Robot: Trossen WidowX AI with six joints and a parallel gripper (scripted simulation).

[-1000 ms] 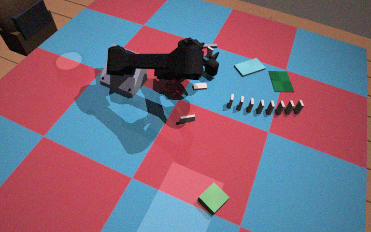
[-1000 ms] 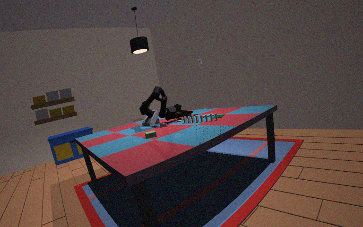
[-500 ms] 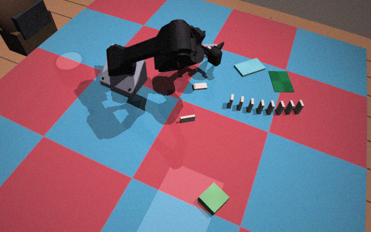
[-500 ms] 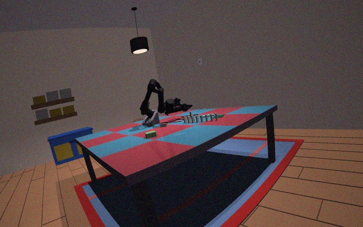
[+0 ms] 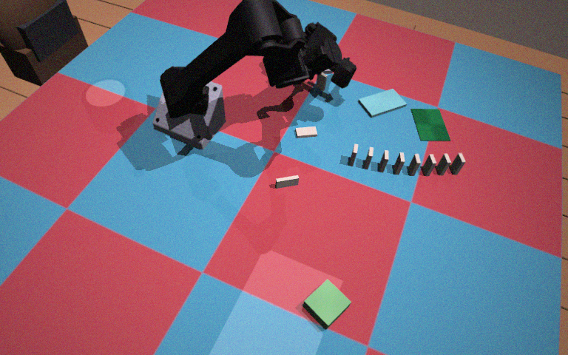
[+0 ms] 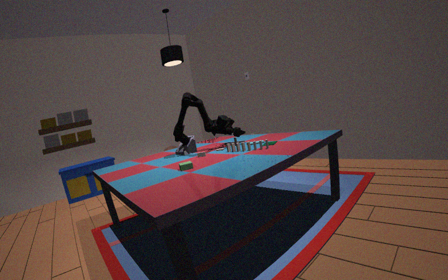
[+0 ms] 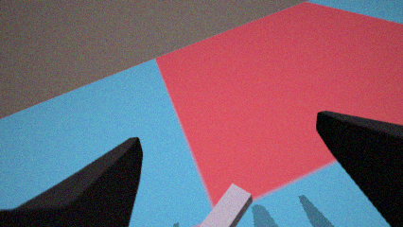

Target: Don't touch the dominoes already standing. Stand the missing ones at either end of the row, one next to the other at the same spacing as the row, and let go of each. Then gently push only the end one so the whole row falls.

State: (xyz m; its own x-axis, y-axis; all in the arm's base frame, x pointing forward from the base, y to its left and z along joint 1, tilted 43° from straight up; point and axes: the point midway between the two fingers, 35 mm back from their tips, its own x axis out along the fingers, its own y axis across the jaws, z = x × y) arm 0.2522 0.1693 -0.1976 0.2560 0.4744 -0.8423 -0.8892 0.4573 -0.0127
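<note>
Now: the grey bar 70 mm behind my gripper tip, 20 mm to the right of it and 70 mm below it. From my gripper tip the other things lie so: dark green flat tile 280 mm ahead, 110 mm to the right, 80 mm below; light blue flat tile 150 mm ahead, 80 mm to the right, 70 mm below; light green block 130 mm ahead, 630 mm to the right, 60 mm below.
</note>
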